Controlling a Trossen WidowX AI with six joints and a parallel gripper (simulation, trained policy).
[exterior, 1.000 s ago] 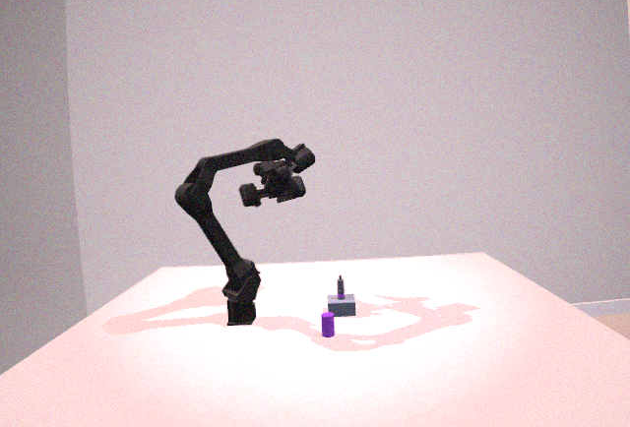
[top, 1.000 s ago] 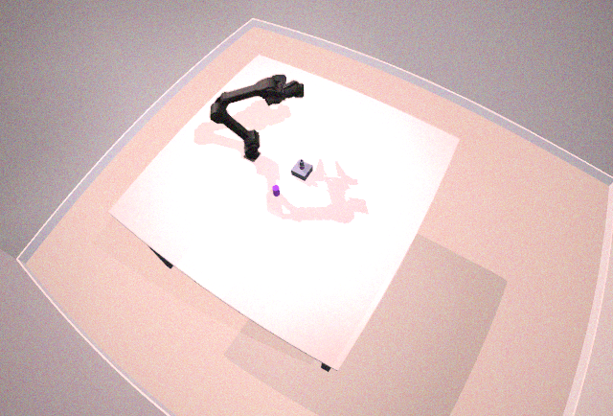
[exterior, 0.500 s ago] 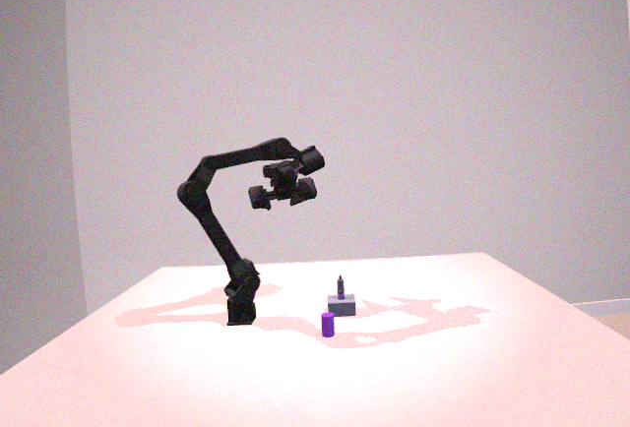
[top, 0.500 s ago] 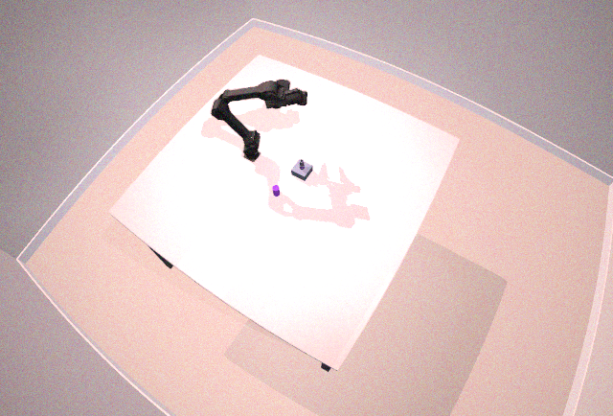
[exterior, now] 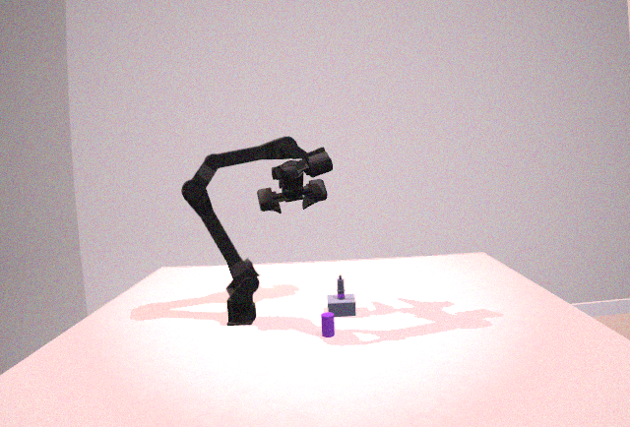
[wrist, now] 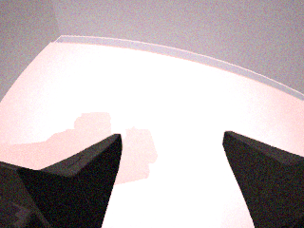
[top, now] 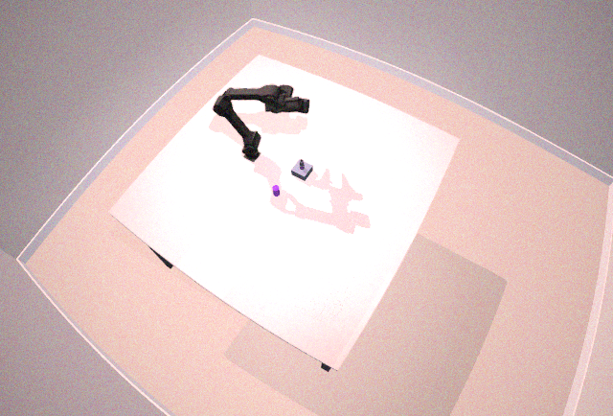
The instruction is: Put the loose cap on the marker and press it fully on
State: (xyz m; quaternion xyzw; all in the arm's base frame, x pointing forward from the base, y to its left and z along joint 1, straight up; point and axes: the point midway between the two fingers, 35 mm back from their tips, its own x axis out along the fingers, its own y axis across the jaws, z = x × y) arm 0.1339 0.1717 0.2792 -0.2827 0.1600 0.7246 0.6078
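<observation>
The purple cap is 90 mm ahead of my gripper tip, 320 mm to the right of it and 230 mm below it. Round my gripper tip: grey holder block (130 mm ahead, 160 mm to the right, 240 mm below).
</observation>
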